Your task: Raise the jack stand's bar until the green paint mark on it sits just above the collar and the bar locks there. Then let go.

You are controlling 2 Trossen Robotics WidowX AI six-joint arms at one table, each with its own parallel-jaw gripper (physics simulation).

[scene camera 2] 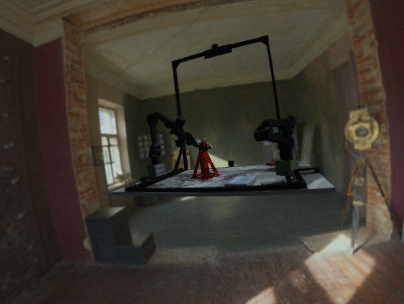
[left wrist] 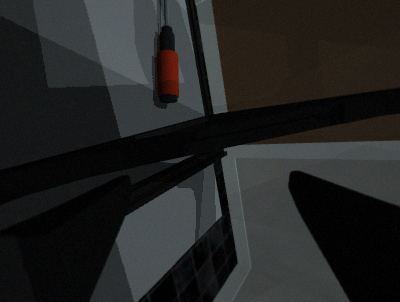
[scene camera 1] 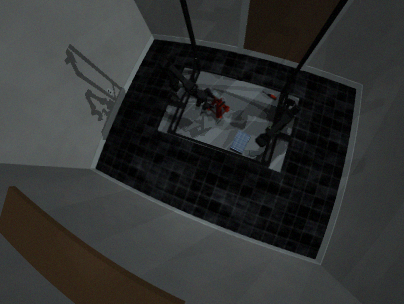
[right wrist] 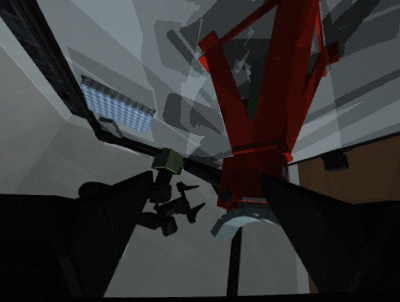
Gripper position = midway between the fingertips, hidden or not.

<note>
The left gripper (left wrist: 210,180) is open and holds nothing. On the table rests a blue checked pad (right wrist: 101,99). Further things: the right gripper (right wrist: 207,177).
The left wrist view does not show the blue checked pad: it is out of frame.
</note>
